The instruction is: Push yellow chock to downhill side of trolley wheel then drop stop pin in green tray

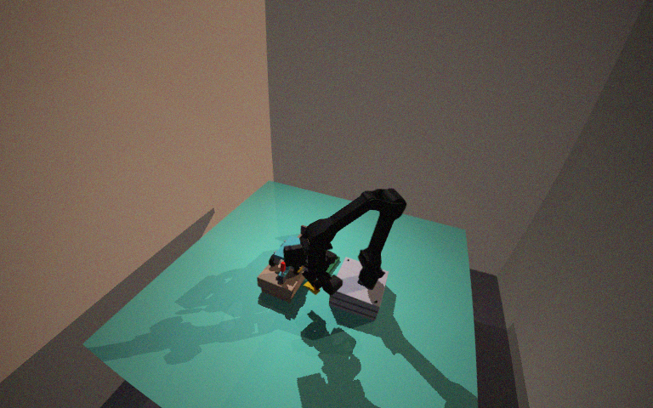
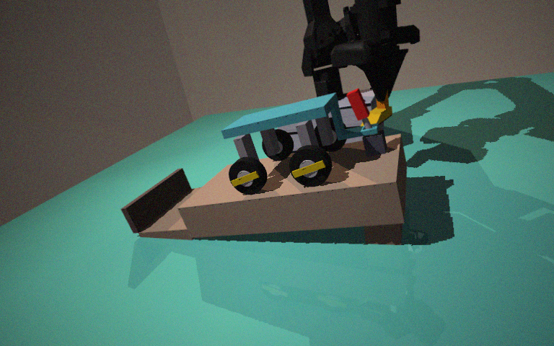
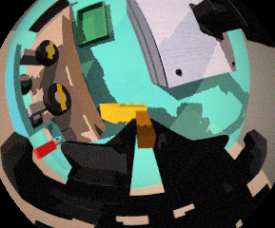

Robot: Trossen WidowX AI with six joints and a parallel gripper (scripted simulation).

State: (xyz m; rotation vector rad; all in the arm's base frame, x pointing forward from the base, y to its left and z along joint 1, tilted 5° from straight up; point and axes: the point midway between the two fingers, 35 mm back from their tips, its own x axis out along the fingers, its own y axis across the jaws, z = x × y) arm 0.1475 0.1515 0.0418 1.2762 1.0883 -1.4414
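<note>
The green tray is 210 mm to the right of my gripper tip, 120 mm below it and 70 mm ahead of it. Round my gripper tip: yellow chock: 20 mm ahead, 10 mm to the right, 10 mm below; then red-headed stop pin: 140 mm ahead, 10 mm to the left, 10 mm above; then blue trolley: 180 mm ahead, 80 mm to the right, 10 mm below.
</note>
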